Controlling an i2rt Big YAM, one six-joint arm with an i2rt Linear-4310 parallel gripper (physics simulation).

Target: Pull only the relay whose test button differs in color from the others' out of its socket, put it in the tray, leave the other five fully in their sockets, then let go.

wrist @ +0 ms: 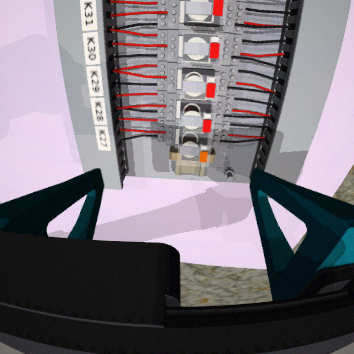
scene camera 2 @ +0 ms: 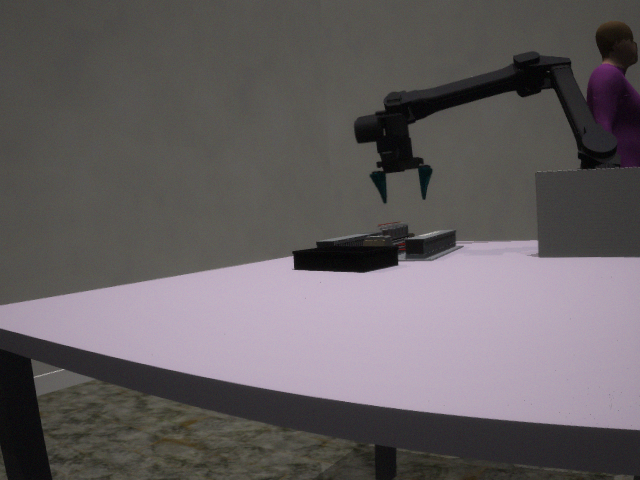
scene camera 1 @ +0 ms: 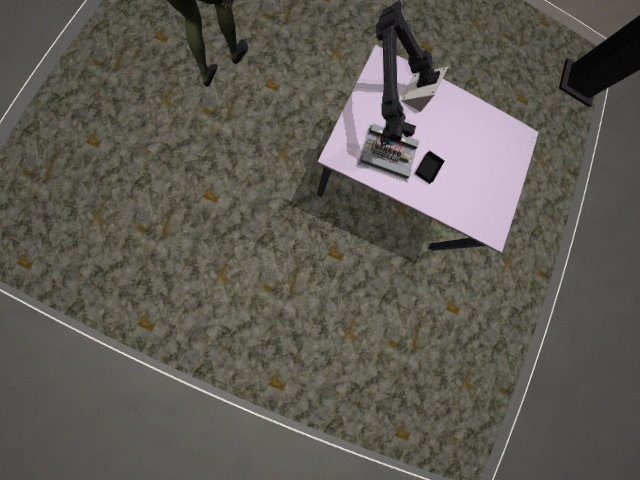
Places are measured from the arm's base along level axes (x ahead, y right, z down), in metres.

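Where they show: gripper, fingertip midpoint: [wrist: 176, 176] [scene camera 2: 404, 201] [scene camera 1: 384, 137]; arm's base, link origin: [scene camera 2: 605, 202] [scene camera 1: 428, 80].
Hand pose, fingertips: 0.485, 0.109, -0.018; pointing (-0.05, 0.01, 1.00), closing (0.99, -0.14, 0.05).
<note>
Things, the pixels of their top centre, and the offset from my fingertips, as dx, dy, dz. "pt": a spot on its surface instead. Level surfaces: height alone.
- relay with the orange test button, top centre: [wrist: 193, 156] [scene camera 2: 402, 221] +0.014, +0.012, +0.048
- K28 relay, top centre: [wrist: 196, 125] +0.011, -0.016, +0.048
- K30 relay, top centre: [wrist: 202, 49] [scene camera 2: 391, 223] +0.004, -0.071, +0.048
- relay panel, surface spot: [wrist: 150, 162] pt -0.029, +0.068, +0.115
- black tray, top centre: [scene camera 2: 345, 248] [scene camera 1: 431, 166] -0.022, -0.334, +0.082
- pink table, surface height: dz +0.118
In the wrist view, the relay with the orange test button [wrist: 190, 148] sits in the end socket by label K27, beside a tan end bracket [wrist: 190, 167]. The other relays in view, such as the K28 relay [wrist: 192, 120] and the K30 relay [wrist: 197, 48], have red buttons and sit in their sockets. The sixth relay does not show there. My gripper [wrist: 176, 176] [scene camera 2: 404, 200] is open and empty, fingers pointing down, above the relay panel [scene camera 1: 385, 167] [wrist: 150, 162]. The black tray [scene camera 1: 430, 166] [scene camera 2: 336, 260] stands beside the panel; no relay shows in it.
Black slotted wire ducts [wrist: 114, 100] [wrist: 280, 95] flank the relay row, with red and black wires running to the sockets. A grey box-like stand [scene camera 2: 584, 214] [scene camera 1: 421, 98] is under the arm's base on the pink table [scene camera 1: 475, 170] [scene camera 2: 310, 330]. A person [scene camera 2: 612, 98] stands behind the arm.
</note>
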